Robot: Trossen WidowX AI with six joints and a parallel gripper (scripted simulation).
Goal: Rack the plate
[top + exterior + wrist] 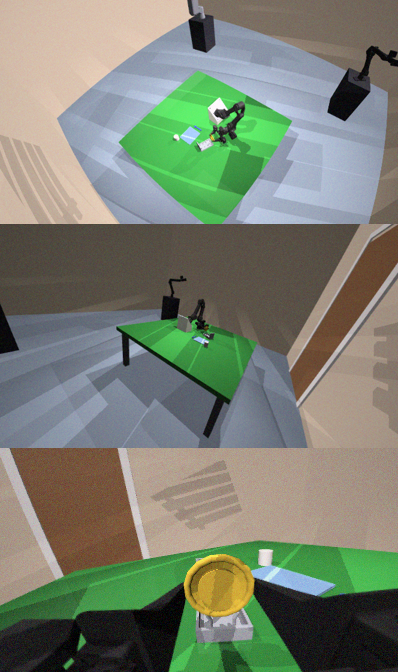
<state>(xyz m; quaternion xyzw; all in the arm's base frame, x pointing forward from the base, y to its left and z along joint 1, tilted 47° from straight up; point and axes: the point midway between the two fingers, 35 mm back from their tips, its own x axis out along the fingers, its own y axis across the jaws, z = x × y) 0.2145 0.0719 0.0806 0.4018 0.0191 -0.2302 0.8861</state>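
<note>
My gripper tip is now 5 cm short of the grey dish rack, 3 cm to the left of it and 6 cm above it. Round my gripper tip: blue spoon (6 cm behind, 21 cm to the right, 8 cm below); then pale blue square mat (5 cm ahead, 22 cm to the right, 8 cm below); then yellow plate (1 cm behind).
</note>
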